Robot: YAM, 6 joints.
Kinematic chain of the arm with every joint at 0, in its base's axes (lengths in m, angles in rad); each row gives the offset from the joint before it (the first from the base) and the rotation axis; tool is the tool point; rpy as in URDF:
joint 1: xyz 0 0 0.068 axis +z
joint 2: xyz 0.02 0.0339 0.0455 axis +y
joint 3: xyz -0.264 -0.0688 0 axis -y
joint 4: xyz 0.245 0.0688 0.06 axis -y
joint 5: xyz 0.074 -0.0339 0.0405 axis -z
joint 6: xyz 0.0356 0 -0.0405 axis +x
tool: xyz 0 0 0 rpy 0 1.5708 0
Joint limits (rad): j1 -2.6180..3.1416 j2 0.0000..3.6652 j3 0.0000..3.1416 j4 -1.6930..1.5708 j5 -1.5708..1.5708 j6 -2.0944..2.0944
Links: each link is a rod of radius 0.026 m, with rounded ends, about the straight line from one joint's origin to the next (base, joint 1, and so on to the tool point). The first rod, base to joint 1, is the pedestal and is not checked.
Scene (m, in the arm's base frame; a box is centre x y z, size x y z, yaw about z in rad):
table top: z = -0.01
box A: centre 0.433 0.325 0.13 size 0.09 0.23 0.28 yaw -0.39
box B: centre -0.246 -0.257 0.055 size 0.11 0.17 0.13 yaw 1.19
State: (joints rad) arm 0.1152 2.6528 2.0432 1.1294 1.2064 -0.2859
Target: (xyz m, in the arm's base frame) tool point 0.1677 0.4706 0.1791
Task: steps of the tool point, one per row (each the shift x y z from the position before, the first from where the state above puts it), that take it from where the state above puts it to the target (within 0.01 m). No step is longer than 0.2 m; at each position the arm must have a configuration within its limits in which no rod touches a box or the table.
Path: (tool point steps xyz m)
1: -0.0433 0.0545 0.1157
2: -0.0726 0.0368 0.1019
3: -0.0928 0.0126 0.0826
4: -0.0020 0.1376 -0.0958
5: -0.0682 0.1213 -0.1059
6: -0.1170 0.0761 -0.1088

